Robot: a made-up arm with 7 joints. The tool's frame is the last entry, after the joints. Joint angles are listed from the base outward. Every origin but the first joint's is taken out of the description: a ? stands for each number. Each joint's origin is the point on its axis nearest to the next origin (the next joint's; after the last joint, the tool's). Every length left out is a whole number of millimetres.
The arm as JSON. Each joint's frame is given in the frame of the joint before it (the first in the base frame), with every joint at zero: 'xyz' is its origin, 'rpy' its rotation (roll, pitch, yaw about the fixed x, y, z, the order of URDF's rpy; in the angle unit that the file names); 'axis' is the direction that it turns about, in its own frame. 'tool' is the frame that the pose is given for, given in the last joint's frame.
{
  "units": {
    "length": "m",
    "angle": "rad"
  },
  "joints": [
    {
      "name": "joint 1",
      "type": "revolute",
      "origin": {
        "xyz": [
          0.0,
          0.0,
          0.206
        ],
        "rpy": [
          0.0,
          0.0,
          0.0
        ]
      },
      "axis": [
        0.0,
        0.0,
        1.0
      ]
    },
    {
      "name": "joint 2",
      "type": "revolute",
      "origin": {
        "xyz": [
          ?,
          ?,
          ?
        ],
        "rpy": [
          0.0,
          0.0,
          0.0
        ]
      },
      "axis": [
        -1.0,
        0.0,
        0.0
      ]
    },
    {
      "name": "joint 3",
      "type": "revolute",
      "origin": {
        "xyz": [
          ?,
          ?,
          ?
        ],
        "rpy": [
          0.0,
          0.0,
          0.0
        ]
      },
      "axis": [
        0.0,
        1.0,
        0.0
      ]
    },
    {
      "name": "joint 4",
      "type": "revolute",
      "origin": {
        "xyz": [
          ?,
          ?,
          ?
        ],
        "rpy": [
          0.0,
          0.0,
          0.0
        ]
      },
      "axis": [
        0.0,
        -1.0,
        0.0
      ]
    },
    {
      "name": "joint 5",
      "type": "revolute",
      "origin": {
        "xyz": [
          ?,
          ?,
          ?
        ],
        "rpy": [
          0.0,
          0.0,
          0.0
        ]
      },
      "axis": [
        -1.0,
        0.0,
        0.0
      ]
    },
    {
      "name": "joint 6",
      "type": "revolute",
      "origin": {
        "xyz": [
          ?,
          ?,
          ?
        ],
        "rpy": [
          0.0,
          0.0,
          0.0
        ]
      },
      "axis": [
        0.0,
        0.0,
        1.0
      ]
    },
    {
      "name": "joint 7",
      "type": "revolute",
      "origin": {
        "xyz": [
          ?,
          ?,
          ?
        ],
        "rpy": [
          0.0,
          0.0,
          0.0
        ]
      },
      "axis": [
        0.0,
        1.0,
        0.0
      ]
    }
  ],
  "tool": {
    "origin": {
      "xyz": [
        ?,
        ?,
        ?
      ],
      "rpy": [
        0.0,
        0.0,
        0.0
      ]
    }
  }
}
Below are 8 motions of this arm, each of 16 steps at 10 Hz.
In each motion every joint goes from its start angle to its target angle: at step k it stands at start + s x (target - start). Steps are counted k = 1, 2, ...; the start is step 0. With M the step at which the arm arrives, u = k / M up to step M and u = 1 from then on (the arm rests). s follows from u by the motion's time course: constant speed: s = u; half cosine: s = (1 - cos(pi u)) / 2; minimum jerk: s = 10 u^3 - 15 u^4 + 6 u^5.
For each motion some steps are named. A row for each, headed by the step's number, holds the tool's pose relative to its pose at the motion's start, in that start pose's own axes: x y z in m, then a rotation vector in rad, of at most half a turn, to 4 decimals.
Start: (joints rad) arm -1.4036 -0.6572 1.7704 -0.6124 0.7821 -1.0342 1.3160
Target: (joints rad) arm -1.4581 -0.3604 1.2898 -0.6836 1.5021 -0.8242 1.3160
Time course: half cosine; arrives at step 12
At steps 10, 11, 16:
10: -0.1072 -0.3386 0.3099 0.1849 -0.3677 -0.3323
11: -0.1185 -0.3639 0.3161 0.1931 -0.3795 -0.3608
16: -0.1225 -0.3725 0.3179 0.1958 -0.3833 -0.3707

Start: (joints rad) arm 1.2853 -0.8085 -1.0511 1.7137 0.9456 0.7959 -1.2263
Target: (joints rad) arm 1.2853 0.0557 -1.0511 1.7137 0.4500 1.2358 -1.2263
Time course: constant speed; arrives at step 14
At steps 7, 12, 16:
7: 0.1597 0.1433 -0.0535 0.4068 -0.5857 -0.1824
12: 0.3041 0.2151 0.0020 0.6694 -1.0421 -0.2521
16: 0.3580 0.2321 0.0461 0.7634 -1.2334 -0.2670

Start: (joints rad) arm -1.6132 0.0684 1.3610 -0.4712 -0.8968 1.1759 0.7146
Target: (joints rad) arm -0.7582 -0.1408 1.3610 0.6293 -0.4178 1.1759 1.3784
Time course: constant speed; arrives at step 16
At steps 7, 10, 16:
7: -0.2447 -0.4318 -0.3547 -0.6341 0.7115 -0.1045
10: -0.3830 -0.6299 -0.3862 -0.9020 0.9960 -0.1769
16: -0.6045 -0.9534 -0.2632 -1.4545 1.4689 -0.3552

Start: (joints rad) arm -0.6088 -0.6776 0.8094 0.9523 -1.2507 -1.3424 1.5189
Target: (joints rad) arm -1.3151 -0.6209 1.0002 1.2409 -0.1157 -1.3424 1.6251
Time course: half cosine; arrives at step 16
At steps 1, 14, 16:
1: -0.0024 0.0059 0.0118 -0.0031 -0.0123 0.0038
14: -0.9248 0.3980 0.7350 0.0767 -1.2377 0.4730
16: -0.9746 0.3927 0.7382 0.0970 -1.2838 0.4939

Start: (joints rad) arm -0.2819 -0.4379 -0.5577 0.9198 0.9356 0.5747 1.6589
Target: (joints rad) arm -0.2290 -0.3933 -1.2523 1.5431 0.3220 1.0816 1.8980
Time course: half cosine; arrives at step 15
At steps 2, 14, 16:
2: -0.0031 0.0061 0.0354 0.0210 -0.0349 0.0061
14: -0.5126 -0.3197 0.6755 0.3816 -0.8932 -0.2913
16: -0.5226 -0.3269 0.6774 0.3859 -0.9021 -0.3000

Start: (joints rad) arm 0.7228 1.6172 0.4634 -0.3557 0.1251 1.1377 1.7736
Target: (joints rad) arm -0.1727 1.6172 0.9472 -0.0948 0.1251 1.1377 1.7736
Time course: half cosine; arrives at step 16
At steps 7, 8, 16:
7: -0.0125 0.2555 -0.1391 -0.1458 0.1983 0.3768
8: -0.0349 0.3121 -0.1775 -0.1810 0.2465 0.4681
16: -0.2563 0.5291 -0.3777 -0.3604 0.4948 0.9358

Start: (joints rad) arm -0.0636 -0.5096 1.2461 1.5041 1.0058 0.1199 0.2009
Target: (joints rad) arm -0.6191 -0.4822 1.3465 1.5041 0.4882 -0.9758 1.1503
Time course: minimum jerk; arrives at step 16
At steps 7, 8, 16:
7: 0.0167 -0.0259 -0.1118 0.3463 0.4688 -0.4925
8: 0.0085 -0.0214 -0.1465 0.4839 0.6069 -0.6251
16: -0.0304 0.0907 -0.2498 1.2636 1.1062 -1.0855

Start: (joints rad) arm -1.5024 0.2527 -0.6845 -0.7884 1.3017 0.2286 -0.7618
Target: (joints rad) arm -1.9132 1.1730 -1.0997 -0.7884 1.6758 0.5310 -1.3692
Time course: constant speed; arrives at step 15
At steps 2, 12, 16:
2: -0.0270 -0.0466 0.0208 -0.1132 0.0093 0.1000
12: -0.0417 -0.1901 0.2110 -0.4204 0.1069 0.7894
16: -0.0072 -0.1970 0.2718 -0.4234 0.1496 1.0277

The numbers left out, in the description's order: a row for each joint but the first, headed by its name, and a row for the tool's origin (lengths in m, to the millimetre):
joint 2: 0.142 0.118 0.0
joint 3: 0.0 0.268 -0.042
joint 4: 0.112 0.0 -0.039
joint 5: -0.121 0.0 0.043
joint 6: 0.0 -0.08 -0.638
joint 7: 0.072 0.04 0.0
tool: 0.174 0.0 0.041

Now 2 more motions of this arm.
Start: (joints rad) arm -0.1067 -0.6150 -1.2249 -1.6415 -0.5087 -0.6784 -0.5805
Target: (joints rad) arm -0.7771 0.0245 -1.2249 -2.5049 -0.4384 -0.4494 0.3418
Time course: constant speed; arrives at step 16
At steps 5, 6, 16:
5: 0.0758 -0.0584 -0.0492 -0.1806 0.2459 -0.1765
6: 0.0850 -0.0699 -0.0556 -0.2066 0.3025 -0.2260
16: 0.0691 -0.0875 -0.0687 -0.1570 0.9785 -0.8787

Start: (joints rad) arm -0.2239 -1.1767 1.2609 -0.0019 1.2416 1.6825 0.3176
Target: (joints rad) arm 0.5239 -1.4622 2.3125 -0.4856 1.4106 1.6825 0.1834
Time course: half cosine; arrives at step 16
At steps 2, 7, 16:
2: -0.0078 0.0240 -0.0023 -0.0111 0.0070 0.0854
7: -0.1705 0.1593 -0.0305 -0.0966 0.0980 0.9066
16: -0.3909 -0.0370 -0.0167 -0.1648 0.3285 2.2588

